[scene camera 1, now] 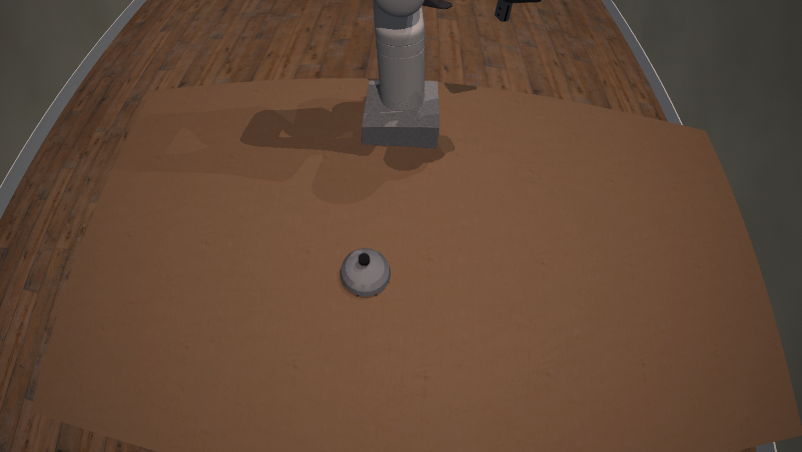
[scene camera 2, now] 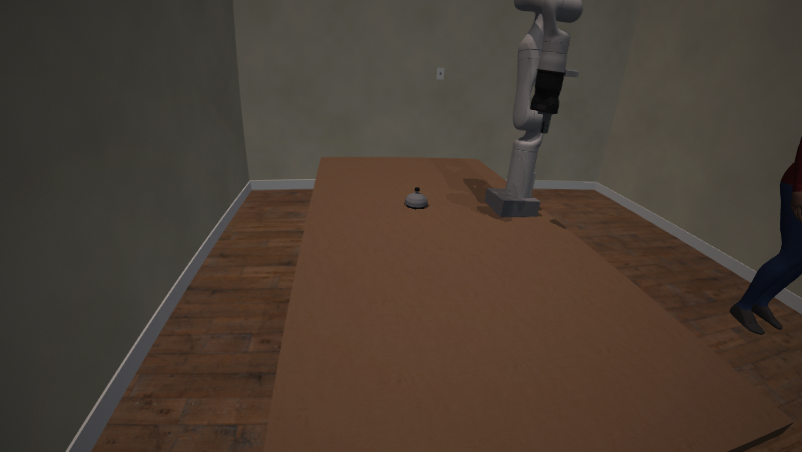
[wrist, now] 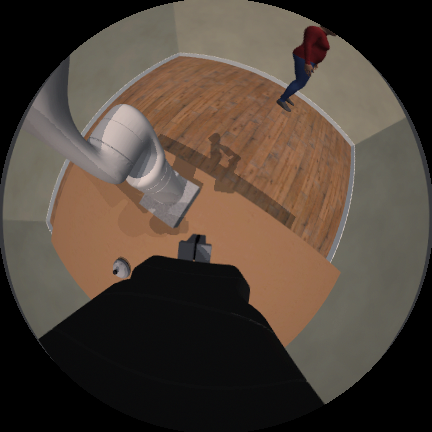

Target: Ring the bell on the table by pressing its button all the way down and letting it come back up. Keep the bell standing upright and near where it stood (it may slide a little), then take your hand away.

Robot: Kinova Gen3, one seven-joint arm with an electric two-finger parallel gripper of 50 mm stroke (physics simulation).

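Places are measured from the arm's base along level axes (x up, y ahead, z left), in centimetres.
Pixels of known places: gripper, fingertip midpoint: (scene camera 1: 501, 18) (scene camera 2: 543, 132) (wrist: 197, 242); arm's base, origin of the base link: (scene camera 1: 402, 96) (scene camera 2: 516, 194) (wrist: 169, 190).
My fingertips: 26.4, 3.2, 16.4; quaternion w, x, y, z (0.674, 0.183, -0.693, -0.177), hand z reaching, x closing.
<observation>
Ahead of a thing's pixels: the offset from my fingertips to its middle, as dx, dy, dz. Level surfaces: height alone.
The bell @[-29.0, +34.7, -18.0] (scene camera 1: 365, 276) (scene camera 2: 416, 201) (wrist: 122, 267) is a grey dome standing upright on the brown table @[dx -32.3] (scene camera 1: 505, 336) (scene camera 2: 449, 336) (wrist: 265, 265). Its black button @[-26.2, +34.7, -18.0] (scene camera 1: 363, 258) (scene camera 2: 417, 189) (wrist: 115, 272) stands up at the top, with nothing touching it. My gripper (scene camera 1: 502, 14) (scene camera 2: 544, 129) (wrist: 197, 242) is shut and empty, with its fingers together. It points down, high above the table on the arm's base side, well away from the bell. In the scene camera 1 view, part of it shows at the top edge.
The arm's grey base block (scene camera 1: 399, 135) (scene camera 2: 519, 208) (wrist: 177, 217) stands at the table's rear edge, behind the bell in the scene camera 1 view. A person in a red top and blue trousers (scene camera 2: 777, 269) (wrist: 302, 70) is on the floor side beyond the table. Arm shadows lie near the base.
</observation>
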